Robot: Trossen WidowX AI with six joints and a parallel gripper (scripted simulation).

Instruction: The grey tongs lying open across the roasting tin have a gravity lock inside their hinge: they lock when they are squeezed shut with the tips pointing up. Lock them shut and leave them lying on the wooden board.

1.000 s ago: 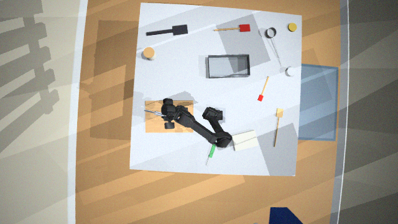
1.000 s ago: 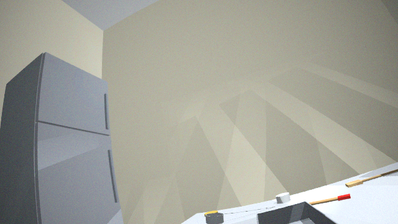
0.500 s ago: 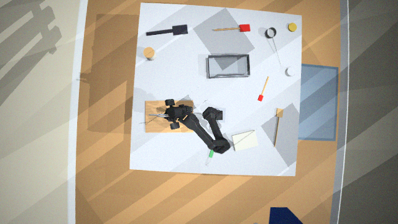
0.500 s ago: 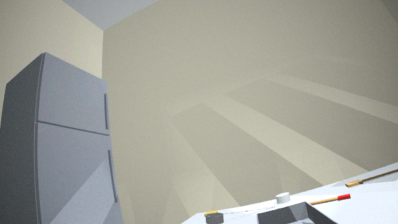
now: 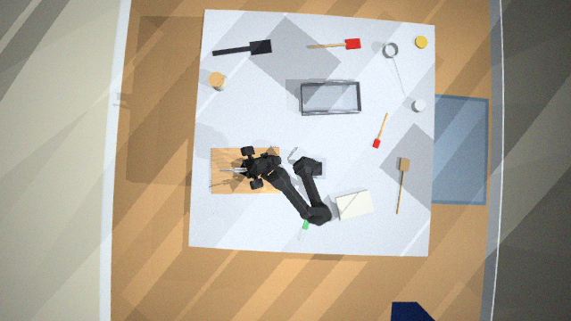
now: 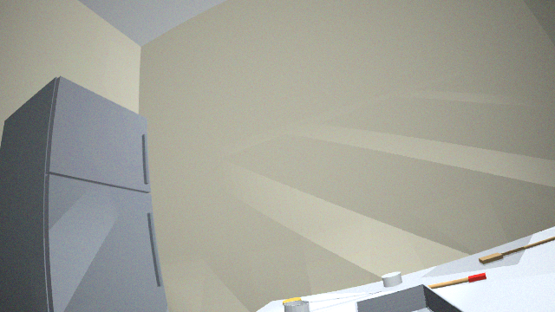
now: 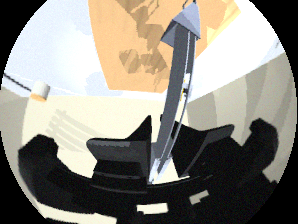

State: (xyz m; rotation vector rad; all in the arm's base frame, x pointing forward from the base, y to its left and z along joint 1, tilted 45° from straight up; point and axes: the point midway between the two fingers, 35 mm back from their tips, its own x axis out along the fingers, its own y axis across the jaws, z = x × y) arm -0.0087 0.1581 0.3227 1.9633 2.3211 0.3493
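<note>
My gripper tip is 15 cm above the wooden board. The rest, counted from my gripper tip: cream block 57 cm to the right, 18 cm behind, 15 cm below; then green-handled tool 31 cm to the right, 30 cm behind, 15 cm below; then roasting tin 44 cm to the right, 38 cm ahead, 13 cm below.
</note>
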